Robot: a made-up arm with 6 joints.
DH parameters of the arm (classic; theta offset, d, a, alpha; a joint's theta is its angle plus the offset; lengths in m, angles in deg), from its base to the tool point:
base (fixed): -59.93 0 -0.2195 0
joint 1: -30.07 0.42 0.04 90
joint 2: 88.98 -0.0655 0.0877 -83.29
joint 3: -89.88 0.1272 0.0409 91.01
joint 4: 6.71 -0.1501 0.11 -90
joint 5: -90 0.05 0.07 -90
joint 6: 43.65 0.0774 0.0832 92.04
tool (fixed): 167.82 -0.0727 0 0
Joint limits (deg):
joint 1: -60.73..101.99
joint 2: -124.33..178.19
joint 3: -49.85..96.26
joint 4: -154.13..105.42
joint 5: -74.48..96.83
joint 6: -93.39..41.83
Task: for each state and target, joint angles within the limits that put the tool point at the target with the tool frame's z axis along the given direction. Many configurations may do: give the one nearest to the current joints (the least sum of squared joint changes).
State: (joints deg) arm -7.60 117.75 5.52 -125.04 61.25 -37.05
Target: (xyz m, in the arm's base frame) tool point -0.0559 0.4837 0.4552 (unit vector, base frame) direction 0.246 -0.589 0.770
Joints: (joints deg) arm 29.39 78.32 -15.54 -144.00 46.83 -10.40
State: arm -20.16 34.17 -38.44 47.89 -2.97 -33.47
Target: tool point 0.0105 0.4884 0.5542 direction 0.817 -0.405 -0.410
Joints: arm -25.35 5.88 -7.37 99.60 21.00 -10.51
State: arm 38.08 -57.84 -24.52 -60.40 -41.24 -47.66
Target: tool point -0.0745 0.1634 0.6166 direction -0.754 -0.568 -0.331
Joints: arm 70.51 -72.42 -49.58 -58.46 -74.48 -88.04
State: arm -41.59 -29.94 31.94 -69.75 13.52 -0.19
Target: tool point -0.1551 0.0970 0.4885 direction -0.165 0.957 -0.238
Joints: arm -36.36 -28.51 -14.02 -73.42 -25.52 -19.10
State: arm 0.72 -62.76 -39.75 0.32 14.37 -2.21
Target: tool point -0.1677 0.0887 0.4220 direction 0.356 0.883 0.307
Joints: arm 6.82 -53.62 -45.67 -44.67 -28.72 14.34
